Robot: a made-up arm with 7 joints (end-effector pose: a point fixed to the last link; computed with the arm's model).
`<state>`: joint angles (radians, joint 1 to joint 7).
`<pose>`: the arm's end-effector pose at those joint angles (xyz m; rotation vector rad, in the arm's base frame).
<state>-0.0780 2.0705 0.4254 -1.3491 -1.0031 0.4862 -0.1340</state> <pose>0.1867 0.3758 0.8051 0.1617 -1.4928 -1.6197</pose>
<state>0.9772 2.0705 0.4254 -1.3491 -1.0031 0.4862 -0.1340</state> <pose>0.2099 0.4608 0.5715 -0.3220 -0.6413 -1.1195</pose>
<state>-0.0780 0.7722 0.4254 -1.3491 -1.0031 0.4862 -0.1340</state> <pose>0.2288 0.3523 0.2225 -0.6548 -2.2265 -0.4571</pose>
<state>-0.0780 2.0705 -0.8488 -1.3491 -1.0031 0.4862 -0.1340</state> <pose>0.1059 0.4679 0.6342 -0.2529 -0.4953 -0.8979</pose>
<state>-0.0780 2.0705 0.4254 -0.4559 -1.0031 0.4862 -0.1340</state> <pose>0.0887 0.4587 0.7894 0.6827 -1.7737 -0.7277</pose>
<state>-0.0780 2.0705 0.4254 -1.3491 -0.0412 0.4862 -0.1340</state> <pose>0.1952 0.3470 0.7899 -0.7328 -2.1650 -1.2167</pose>
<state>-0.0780 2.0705 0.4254 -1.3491 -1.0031 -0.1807 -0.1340</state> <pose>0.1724 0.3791 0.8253 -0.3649 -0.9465 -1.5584</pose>
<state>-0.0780 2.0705 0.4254 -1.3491 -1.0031 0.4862 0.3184</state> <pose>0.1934 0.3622 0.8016 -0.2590 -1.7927 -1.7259</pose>
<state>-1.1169 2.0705 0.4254 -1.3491 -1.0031 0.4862 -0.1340</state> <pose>-0.0370 0.3407 0.9016 -0.8149 2.3368 1.9274</pose>
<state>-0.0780 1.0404 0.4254 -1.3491 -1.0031 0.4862 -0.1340</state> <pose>0.2226 0.4204 0.3322 -0.4898 -2.1261 -0.7326</pose>
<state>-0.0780 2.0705 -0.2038 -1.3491 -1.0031 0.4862 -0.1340</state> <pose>0.1788 0.4280 0.7093 -0.0625 -0.9946 -1.2792</pose>
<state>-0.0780 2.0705 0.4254 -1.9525 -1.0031 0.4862 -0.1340</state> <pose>0.2094 0.2954 0.7748 -0.2421 -1.1436 -2.1336</pose>
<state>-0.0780 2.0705 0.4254 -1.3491 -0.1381 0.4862 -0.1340</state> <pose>0.1950 0.3505 0.7903 -0.6386 -2.1087 -1.2730</pose>
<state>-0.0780 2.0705 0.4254 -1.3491 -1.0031 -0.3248 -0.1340</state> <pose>0.1713 0.3797 0.8306 -0.4686 -0.8247 -1.5291</pose>
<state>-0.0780 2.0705 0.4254 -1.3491 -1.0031 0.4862 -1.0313</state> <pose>0.1625 0.3872 0.8190 0.8474 -0.8338 -1.2707</pose>
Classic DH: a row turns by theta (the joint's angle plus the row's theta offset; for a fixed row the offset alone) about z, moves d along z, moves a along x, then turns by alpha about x. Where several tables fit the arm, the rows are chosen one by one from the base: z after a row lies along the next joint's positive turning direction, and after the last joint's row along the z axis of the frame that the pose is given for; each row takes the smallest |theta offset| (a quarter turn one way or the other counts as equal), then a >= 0, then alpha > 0; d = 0 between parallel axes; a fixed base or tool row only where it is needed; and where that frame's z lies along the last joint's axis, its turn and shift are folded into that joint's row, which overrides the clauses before.
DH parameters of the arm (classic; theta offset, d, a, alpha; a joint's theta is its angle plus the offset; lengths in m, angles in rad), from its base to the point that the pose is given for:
base (fixed): 0 0.5148 -0.015 -1.2217
joint 1: -1.5708 -0.0147 0.0034 -1.5708
joint 2: 1.2217 0.038 -0.024 1.5708
joint 3: 1.5708 -0.398 0.046 -1.5708
joint 4: 0 -0.015 -0.033 1.5708
joint 5: 0 -0.175 0 -1.5708
joint 6: 0 -0.007 -0.026 1.5708
joint 7: -0.7333 0.038 0.0347 1.5028
tool (fixed): -3.0764 -0.0003 0 0

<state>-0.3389 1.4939 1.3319 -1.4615 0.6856 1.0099 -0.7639</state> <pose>0.0893 0.3899 0.7085 1.1548 2.4846 0.4206</pose>
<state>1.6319 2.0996 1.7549 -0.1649 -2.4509 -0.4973 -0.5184</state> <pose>0.1392 0.4880 0.6863 0.0833 0.4915 0.0592</pose>
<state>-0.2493 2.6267 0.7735 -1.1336 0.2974 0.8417 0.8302</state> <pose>0.0543 0.0729 1.0191 1.0635 1.7880 0.9795</pose>
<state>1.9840 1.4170 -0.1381 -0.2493 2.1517 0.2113 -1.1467</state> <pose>-0.2968 0.4181 0.6495 0.7943 -1.4312 0.5754</pose>
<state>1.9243 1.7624 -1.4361 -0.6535 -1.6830 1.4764 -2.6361</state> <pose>-0.1496 0.4325 0.7218 -0.3473 -1.5643 1.4821</pose>
